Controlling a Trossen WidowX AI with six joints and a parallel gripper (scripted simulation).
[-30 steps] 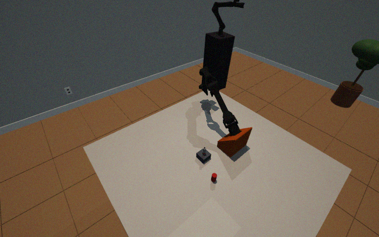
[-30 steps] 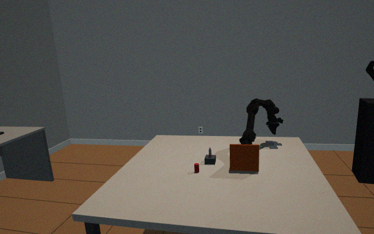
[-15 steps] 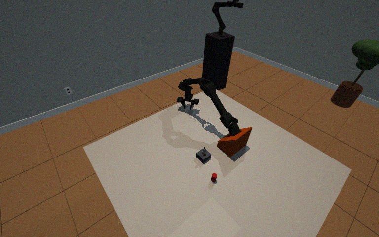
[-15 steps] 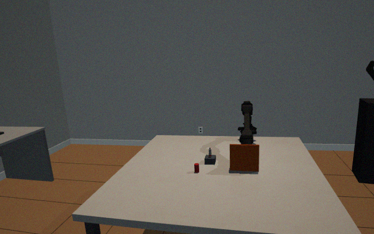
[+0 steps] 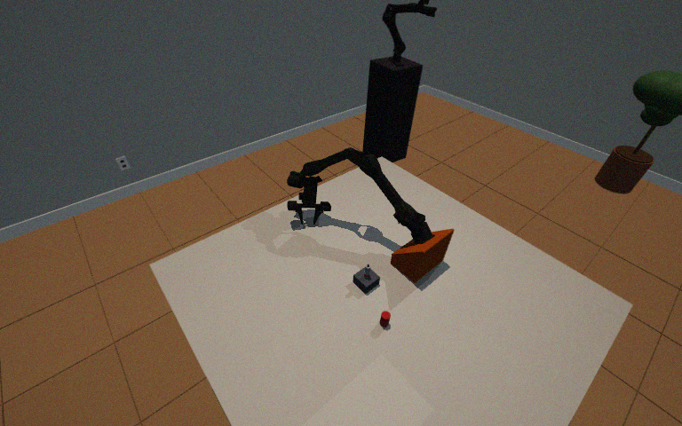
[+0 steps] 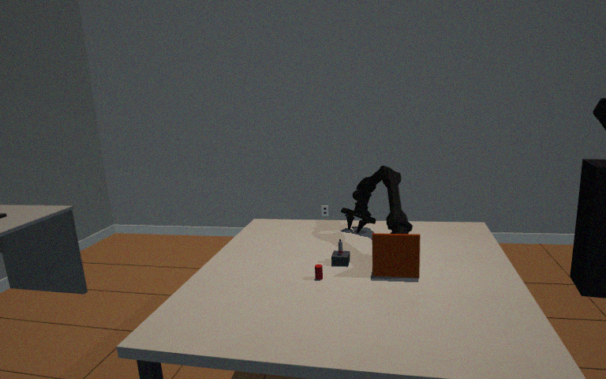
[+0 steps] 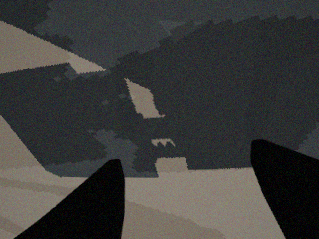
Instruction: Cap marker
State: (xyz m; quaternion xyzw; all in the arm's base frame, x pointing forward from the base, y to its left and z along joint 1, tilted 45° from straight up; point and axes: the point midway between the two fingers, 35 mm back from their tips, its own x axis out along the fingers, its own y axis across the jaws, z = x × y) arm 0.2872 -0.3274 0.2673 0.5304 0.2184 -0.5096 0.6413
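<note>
The red cap lies 56 cm to the left of my gripper tip, 2 cm above it and 1 cm ahead of it. The rest, counted from my gripper tip: holder block 39 cm to the left, 4 cm behind, 1 cm above.
</note>
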